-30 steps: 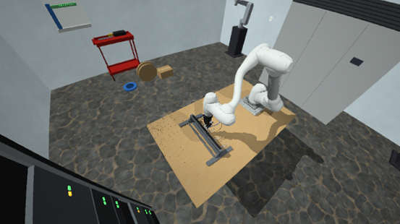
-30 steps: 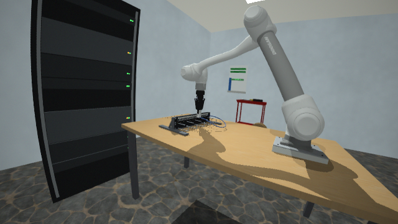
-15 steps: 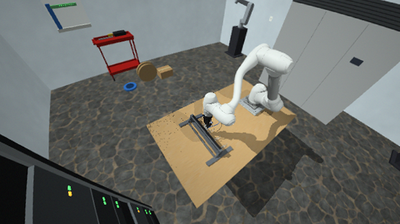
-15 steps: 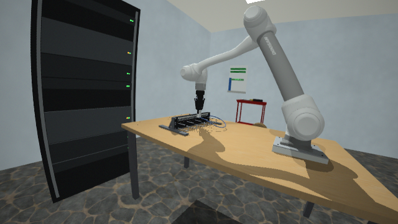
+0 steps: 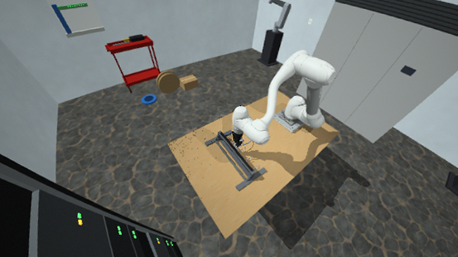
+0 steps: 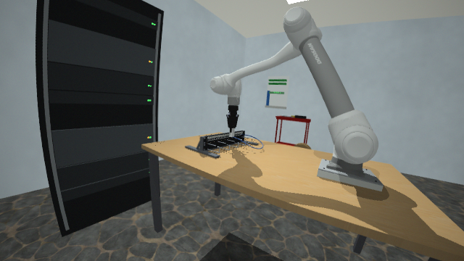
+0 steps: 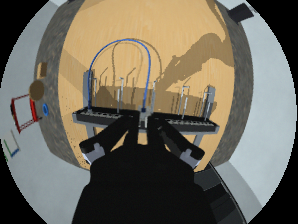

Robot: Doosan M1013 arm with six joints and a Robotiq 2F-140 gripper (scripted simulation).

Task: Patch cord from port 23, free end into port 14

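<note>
My hand is 1 cm short of the free end of patch cord and 3 cm above it.
</note>
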